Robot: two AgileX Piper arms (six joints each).
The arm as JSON. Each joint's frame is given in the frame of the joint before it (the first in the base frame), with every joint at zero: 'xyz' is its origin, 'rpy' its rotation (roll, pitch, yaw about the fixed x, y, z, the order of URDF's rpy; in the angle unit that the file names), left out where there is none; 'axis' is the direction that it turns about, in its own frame. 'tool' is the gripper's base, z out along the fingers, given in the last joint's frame.
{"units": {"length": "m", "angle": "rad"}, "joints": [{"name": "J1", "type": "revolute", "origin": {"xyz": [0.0, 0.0, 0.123], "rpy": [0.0, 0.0, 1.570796]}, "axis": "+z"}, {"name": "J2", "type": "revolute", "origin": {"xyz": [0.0, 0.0, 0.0], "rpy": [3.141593, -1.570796, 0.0]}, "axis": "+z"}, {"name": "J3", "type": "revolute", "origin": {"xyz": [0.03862, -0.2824, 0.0], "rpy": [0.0, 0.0, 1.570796]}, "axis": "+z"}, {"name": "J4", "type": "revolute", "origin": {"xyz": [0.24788, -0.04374, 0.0], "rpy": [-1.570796, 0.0, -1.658]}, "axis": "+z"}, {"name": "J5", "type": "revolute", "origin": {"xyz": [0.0, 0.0, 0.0], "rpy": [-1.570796, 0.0, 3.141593]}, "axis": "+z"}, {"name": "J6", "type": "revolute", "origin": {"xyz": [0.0, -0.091, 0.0], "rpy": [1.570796, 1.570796, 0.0]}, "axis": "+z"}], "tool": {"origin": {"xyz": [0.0, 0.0, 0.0], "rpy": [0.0, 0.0, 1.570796]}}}
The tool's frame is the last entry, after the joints.
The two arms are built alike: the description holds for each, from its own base.
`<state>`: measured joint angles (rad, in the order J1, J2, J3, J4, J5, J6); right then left.
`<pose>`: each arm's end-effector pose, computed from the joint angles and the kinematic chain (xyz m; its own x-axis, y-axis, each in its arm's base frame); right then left.
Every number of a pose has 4 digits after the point.
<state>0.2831 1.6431 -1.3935 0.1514 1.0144 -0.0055 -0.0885 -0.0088 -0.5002 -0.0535 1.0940 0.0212</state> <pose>0.3280 0.1076 0.2999 -0.9065 -0.1864 -0.3787 -0.2577 0.9550 0.1468 -0.0080 -0.0036 0.2748 -0.4755 0.0388 -0.8788 0.1283 0.9914 -0.0256</pose>
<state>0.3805 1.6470 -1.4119 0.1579 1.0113 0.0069 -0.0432 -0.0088 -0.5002 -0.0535 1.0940 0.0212</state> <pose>0.3184 0.1404 0.3040 -0.8834 -0.2561 -0.3925 -0.3392 0.9273 0.1582 -0.0079 -0.0040 0.2748 -0.4768 0.0172 -0.8788 0.0832 0.9962 -0.0256</pose>
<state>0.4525 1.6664 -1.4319 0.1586 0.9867 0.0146 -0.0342 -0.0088 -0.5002 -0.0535 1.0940 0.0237</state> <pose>0.3143 0.1661 0.3039 -0.8580 -0.3042 -0.4139 -0.3984 0.9027 0.1623 -0.0078 -0.0041 0.2748 -0.4768 0.0154 -0.8789 0.0755 0.9969 -0.0234</pose>
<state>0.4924 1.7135 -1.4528 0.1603 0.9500 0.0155 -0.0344 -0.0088 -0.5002 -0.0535 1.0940 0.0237</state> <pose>0.3193 0.1847 0.2943 -0.8440 -0.3301 -0.4227 -0.4294 0.8882 0.1638 -0.0078 -0.0041 0.2748 -0.4768 0.0155 -0.8789 0.0757 0.9969 -0.0234</pose>
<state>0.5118 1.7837 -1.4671 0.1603 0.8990 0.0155 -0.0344 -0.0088 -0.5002 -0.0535 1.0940 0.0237</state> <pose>0.3308 0.1988 0.2739 -0.8419 -0.3414 -0.4179 -0.4388 0.8839 0.1619 -0.0078 -0.0041 0.2748 -0.4768 0.0155 -0.8789 0.0757 0.9969 -0.0234</pose>
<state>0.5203 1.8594 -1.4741 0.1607 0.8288 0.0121 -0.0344 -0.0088 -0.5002 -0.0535 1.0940 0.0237</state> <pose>0.3442 0.2096 0.2487 -0.8405 -0.3432 -0.4193 -0.4398 0.8841 0.1580 -0.0078 -0.0041 0.2748 -0.4768 0.0155 -0.8789 0.0757 0.9969 -0.0234</pose>
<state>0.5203 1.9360 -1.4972 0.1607 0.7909 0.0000 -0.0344 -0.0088 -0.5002 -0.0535 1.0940 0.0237</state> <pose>0.3575 0.2168 0.2253 -0.8425 -0.3531 -0.4068 -0.4429 0.8839 0.1502 -0.0078 -0.0041 0.2748 -0.4768 0.0155 -0.8789 0.0757 0.9969 -0.0234</pose>
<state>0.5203 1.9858 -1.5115 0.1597 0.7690 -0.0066 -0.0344 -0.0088 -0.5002 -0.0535 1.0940 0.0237</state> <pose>0.3652 0.2208 0.2090 -0.8450 -0.3600 -0.3954 -0.4443 0.8841 0.1446 -0.0078 -0.0041 0.2748 -0.4768 0.0155 -0.8789 0.0757 0.9969 -0.0234</pose>
